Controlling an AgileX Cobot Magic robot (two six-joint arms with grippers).
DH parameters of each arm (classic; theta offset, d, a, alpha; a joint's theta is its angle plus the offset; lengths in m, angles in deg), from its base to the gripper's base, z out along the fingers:
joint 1: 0 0.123 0 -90
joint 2: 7.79 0 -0.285 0
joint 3: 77.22 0 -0.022 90
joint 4: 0 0.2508 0 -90
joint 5: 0 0 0.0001 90
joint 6: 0 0.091 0 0
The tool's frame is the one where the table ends.
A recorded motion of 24 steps. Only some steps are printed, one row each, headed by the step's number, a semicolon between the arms.
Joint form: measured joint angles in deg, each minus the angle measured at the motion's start. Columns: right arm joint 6, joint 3, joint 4, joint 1, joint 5, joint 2; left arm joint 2, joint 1, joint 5, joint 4, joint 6, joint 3.
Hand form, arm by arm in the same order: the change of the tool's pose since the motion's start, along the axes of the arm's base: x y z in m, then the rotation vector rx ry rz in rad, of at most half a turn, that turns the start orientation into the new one. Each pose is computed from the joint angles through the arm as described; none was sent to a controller.
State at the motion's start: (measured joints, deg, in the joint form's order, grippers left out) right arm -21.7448 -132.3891 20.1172 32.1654 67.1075 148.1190; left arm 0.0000 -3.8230 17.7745 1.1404 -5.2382 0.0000
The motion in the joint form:
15: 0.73 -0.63 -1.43 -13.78 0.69 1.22; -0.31 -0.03 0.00 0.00 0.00 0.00
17: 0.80 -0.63 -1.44 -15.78 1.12 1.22; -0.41 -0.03 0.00 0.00 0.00 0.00
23: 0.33 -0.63 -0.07 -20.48 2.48 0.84; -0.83 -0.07 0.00 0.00 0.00 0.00
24: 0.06 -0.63 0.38 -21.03 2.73 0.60; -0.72 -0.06 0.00 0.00 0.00 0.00
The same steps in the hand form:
15: 0.0613 -0.1139 -0.0092 -0.0300 0.0142 -0.2436; -0.0003 0.0000 0.0003 -0.0004 -0.0054 -0.0005
17: 0.0670 -0.1314 -0.0093 -0.0324 0.0217 -0.2772; -0.0004 0.0000 0.0004 -0.0005 -0.0071 -0.0005
23: 0.0774 -0.1713 -0.0055 -0.0148 0.0441 -0.3479; -0.0009 0.0000 0.0008 -0.0010 -0.0145 -0.0012
24: 0.0782 -0.1757 -0.0031 -0.0073 0.0452 -0.3529; -0.0008 0.0000 0.0007 -0.0008 -0.0125 -0.0010

